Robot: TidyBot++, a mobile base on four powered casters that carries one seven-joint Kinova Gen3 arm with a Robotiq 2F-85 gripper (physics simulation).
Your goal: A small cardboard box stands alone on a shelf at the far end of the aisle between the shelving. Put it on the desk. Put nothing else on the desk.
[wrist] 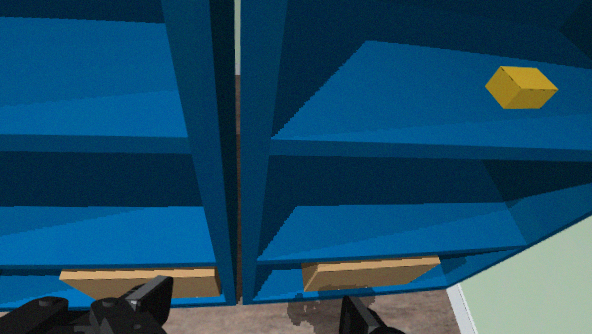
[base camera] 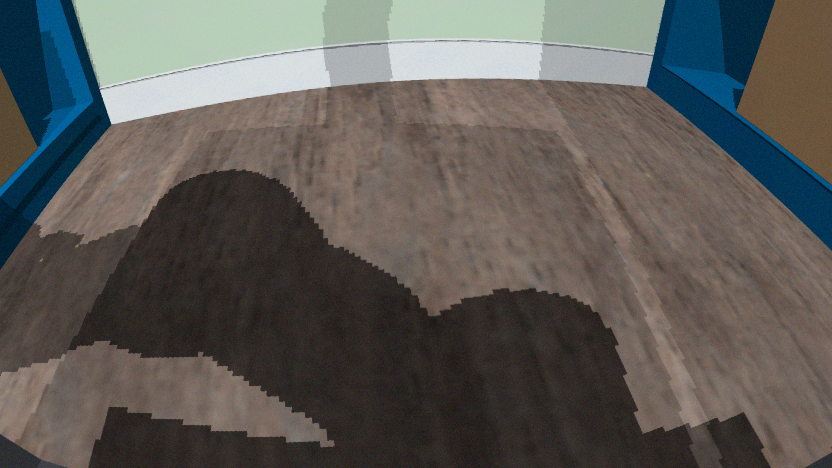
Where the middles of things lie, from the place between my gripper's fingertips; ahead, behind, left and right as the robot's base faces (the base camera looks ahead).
Labels:
Now: hand 41 cm short of the yellow cardboard box (wrist: 513, 87), 42 cm to the right of it and 10 cm above it.

